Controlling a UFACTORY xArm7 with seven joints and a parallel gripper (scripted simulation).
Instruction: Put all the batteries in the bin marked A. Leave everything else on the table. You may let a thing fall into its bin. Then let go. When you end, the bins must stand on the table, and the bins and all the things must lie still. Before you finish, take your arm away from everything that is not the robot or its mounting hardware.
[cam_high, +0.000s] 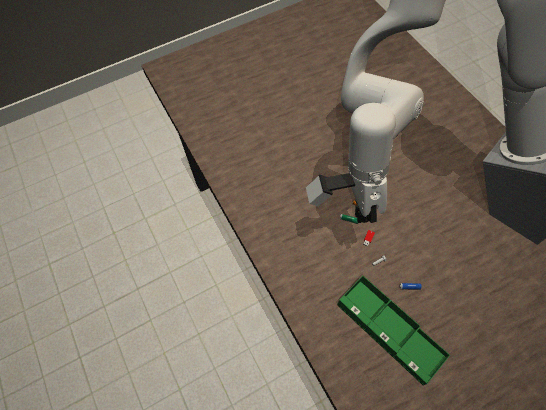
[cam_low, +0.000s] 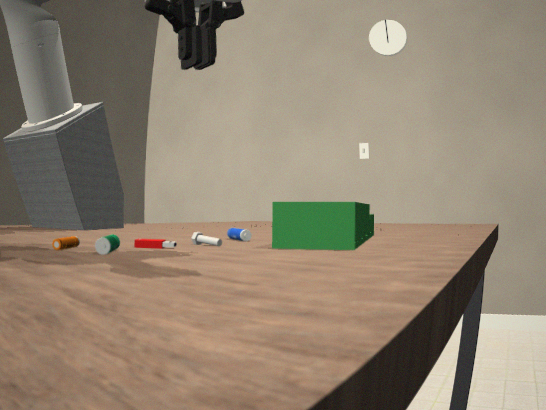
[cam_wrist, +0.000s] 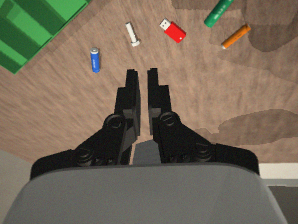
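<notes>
The green three-compartment bin lies 50 mm ahead of my hand, 220 mm to the left of it and 170 mm below it. Also, from my hand: white bolt: 40 mm behind, 70 mm to the left, 190 mm below; then green battery: 40 mm behind, 70 mm to the right, 190 mm below; then red usb stick: 50 mm behind, 190 mm below.
</notes>
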